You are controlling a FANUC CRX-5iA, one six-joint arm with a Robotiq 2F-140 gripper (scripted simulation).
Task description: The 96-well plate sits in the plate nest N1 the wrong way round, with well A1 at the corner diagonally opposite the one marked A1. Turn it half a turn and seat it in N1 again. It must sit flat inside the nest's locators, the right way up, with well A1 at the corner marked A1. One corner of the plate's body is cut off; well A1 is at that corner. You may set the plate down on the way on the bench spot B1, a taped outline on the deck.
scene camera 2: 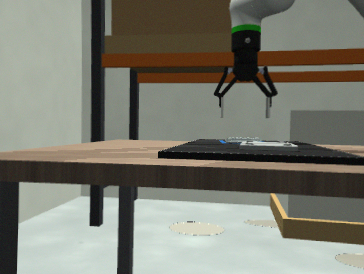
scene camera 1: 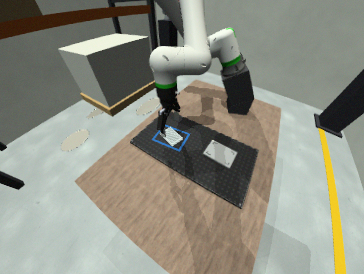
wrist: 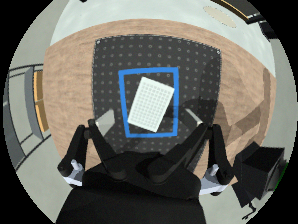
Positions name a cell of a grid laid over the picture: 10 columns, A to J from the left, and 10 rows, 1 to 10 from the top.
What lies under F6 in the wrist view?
A white 96-well plate.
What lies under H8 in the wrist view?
My gripper.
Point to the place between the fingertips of my gripper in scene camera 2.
G5
